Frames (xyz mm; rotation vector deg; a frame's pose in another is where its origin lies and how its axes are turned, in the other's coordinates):
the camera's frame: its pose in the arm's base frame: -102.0 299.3 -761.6 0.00 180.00 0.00
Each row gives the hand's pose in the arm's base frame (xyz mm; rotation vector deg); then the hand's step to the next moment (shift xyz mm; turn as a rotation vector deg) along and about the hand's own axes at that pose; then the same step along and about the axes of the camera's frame.
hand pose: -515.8 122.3 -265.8 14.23 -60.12 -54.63
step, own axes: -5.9 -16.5 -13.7 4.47 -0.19 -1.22
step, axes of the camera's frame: -1.3 -8.7 20.4 -1.60 -3.84 -2.05
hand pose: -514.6 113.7 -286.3 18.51 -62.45 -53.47
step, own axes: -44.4 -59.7 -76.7 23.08 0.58 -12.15
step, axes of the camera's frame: -30.9 -16.6 100.9 -14.07 -20.10 -8.88
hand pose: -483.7 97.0 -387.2 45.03 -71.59 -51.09
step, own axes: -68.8 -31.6 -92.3 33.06 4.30 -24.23
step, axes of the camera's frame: -81.1 48.8 72.8 -27.35 -27.09 -14.72
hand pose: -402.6 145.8 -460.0 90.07 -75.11 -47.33
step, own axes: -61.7 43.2 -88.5 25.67 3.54 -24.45
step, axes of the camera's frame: -50.5 78.1 -69.6 -26.25 -19.81 -13.71
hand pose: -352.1 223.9 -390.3 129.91 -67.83 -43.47
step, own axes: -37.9 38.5 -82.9 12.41 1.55 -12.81
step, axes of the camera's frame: -14.2 24.4 -94.8 -13.44 -9.35 -7.26
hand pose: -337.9 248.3 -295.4 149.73 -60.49 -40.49
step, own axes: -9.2 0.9 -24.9 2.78 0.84 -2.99
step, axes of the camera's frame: -6.6 6.7 -24.8 -2.78 -2.44 -1.92
